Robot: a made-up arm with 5 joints. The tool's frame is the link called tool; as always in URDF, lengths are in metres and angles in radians. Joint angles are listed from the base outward.
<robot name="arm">
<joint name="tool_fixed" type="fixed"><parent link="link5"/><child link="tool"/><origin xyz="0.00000 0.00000 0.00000" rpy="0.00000 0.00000 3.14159"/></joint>
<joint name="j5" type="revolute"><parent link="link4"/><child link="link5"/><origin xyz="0.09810 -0.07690 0.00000" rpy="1.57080 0.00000 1.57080"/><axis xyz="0 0 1"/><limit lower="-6.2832" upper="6.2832"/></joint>
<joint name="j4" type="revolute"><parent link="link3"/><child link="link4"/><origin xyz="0.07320 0.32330 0.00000" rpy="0.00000 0.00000 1.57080"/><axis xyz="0 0 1"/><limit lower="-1.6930" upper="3.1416"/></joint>
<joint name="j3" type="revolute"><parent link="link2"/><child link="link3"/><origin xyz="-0.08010 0.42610 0.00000" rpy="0.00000 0.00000 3.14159"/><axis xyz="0 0 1"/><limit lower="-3.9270" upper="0.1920"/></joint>
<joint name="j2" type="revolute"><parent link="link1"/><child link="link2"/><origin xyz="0.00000 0.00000 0.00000" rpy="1.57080 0.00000 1.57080"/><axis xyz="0 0 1"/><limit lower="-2.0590" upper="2.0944"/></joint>
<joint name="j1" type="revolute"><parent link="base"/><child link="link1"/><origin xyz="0.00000 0.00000 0.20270" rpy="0.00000 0.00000 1.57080"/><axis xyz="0 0 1"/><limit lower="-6.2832" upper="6.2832"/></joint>
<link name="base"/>
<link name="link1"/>
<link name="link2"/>
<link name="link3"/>
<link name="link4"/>
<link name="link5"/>
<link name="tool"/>
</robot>
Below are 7 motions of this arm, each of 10 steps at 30 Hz.
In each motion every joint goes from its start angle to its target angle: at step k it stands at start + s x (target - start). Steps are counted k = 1, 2, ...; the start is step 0. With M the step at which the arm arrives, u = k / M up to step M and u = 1 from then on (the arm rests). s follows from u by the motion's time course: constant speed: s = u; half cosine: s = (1 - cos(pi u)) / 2; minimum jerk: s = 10 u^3 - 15 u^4 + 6 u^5.
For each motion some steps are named. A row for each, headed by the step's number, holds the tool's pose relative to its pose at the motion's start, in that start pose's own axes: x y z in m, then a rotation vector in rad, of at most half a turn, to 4 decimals.
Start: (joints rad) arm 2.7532 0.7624 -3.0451 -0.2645 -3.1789
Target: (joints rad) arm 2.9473 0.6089 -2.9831 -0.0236 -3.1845
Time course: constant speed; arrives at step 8
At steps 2, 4, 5, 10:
2: -0.0210 0.0249 0.0081 -0.0293 0.0363 0.0383
4: -0.0431 0.0485 0.0147 -0.0602 0.0724 0.0755
5: -0.0545 0.0598 0.0174 -0.0762 0.0904 0.0938
10: -0.0899 0.0914 0.0233 -0.1264 0.1440 0.1468

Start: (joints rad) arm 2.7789 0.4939 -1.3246 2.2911 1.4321
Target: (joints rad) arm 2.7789 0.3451 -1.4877 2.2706 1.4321
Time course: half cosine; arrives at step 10
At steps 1, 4, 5, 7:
1: -0.0003 0.0024 -0.0010 0.0081 0.0011 0.0000
4: -0.0048 0.0343 -0.0128 0.1137 0.0159 0.0000
5: -0.0070 0.0504 -0.0175 0.1646 0.0230 0.0000
7: -0.0115 0.0821 -0.0249 0.2614 0.0365 0.0000

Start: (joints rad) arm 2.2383 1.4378 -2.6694 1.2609 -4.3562
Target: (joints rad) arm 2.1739 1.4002 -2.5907 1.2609 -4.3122
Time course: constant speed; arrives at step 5
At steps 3, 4, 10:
3: 0.0315 -0.0077 0.0002 -0.0236 0.0074 0.0650
4: 0.0420 -0.0099 0.0003 -0.0315 0.0098 0.0867
10: 0.0526 -0.0119 0.0004 -0.0394 0.0122 0.1083

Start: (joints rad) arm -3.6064 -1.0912 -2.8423 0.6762 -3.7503
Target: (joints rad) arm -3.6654 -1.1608 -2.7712 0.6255 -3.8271
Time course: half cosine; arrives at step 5
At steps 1, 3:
1: -0.0043 0.0019 -0.0024 0.0022 -0.0042 -0.0129
3: -0.0291 0.0138 -0.0167 0.0150 -0.0290 -0.0885

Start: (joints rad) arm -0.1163 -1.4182 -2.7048 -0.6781 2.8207
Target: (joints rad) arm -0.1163 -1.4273 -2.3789 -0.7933 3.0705
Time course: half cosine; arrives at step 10
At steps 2, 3, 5, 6, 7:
2: 0.0100 0.0033 -0.0029 -0.0059 0.0183 0.0239
3: 0.0214 0.0071 -0.0067 -0.0121 0.0398 0.0515
5: 0.0509 0.0169 -0.0187 -0.0258 0.0975 0.1248
6: 0.0658 0.0219 -0.0261 -0.0313 0.1283 0.1633
7: 0.0790 0.0263 -0.0334 -0.0353 0.1564 0.1979

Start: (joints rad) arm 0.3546 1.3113 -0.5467 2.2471 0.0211
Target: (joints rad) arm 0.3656 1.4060 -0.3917 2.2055 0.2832
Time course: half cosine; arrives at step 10
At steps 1, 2, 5, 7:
1: 0.0011 -0.0001 0.0007 -0.0002 -0.0051 0.0067
2: 0.0044 -0.0003 0.0026 -0.0008 -0.0199 0.0261
5: 0.0217 -0.0013 0.0147 -0.0094 -0.1037 0.1364
7: 0.0329 -0.0019 0.0246 -0.0211 -0.1642 0.2163

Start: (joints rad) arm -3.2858 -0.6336 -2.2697 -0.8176 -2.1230
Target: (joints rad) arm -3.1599 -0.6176 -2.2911 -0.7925 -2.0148
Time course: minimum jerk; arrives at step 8
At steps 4, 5, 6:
4: -0.0138 -0.0134 0.0005 0.0257 -0.0247 0.1069
5: -0.0197 -0.0196 0.0004 0.0367 -0.0361 0.1551
6: -0.0241 -0.0244 0.0003 0.0449 -0.0449 0.1920

